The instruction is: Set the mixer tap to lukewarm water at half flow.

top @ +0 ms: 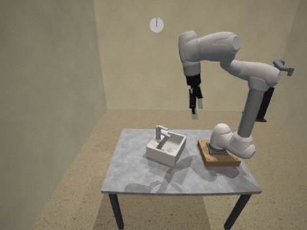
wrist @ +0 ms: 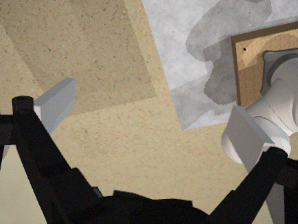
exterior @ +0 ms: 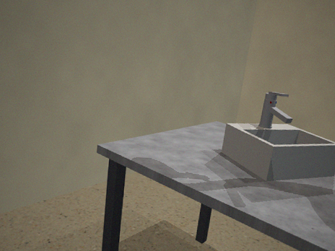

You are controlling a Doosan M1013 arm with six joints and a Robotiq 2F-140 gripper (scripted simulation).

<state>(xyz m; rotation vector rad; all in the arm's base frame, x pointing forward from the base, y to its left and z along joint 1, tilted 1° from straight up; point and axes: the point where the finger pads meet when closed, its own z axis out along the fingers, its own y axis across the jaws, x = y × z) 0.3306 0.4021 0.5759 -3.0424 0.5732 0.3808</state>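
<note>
My hand is 21 cm short of the lever, 39 cm to the left of it and 38 cm above it. The rest, counted from my hand: grey mixer tap: 23 cm ahead, 41 cm to the right, 42 cm below; then white basin: 14 cm ahead, 38 cm to the right, 61 cm below.
</note>
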